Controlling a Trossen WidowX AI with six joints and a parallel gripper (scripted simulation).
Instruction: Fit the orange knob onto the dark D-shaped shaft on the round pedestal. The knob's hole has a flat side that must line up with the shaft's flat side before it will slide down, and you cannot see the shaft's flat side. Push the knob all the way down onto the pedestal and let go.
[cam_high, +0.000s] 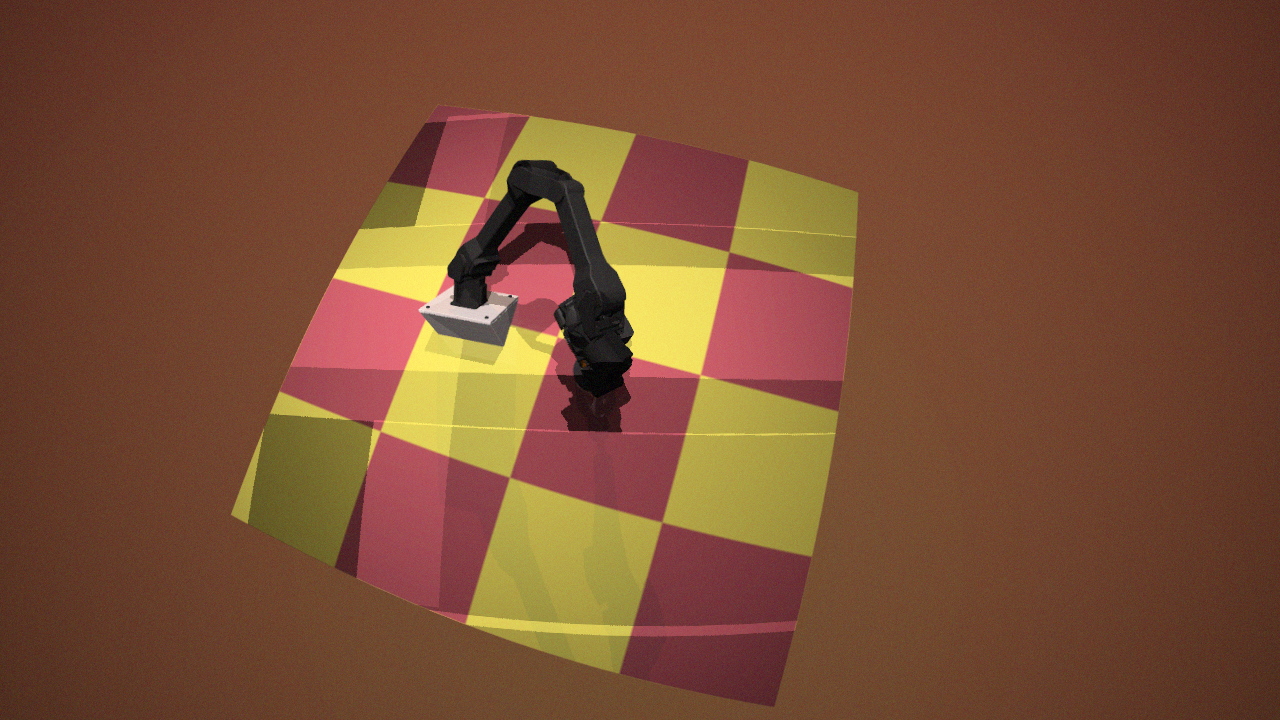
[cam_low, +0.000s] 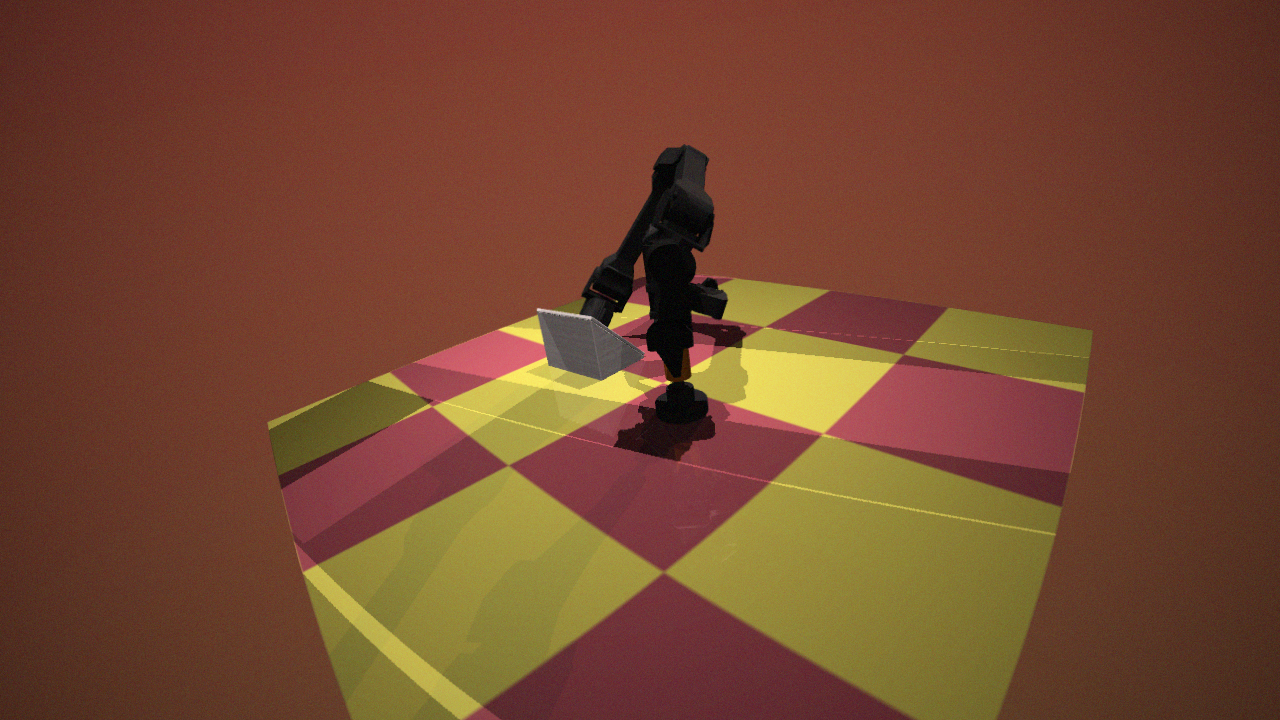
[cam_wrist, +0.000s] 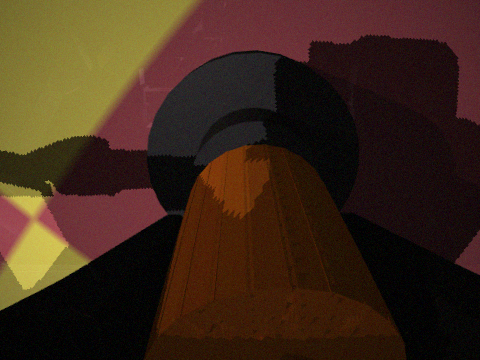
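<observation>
Now: gripper tip 2 cm below the orange knob. The rest, counted from my gripper tip: round dark pedestal 4 cm below.
</observation>
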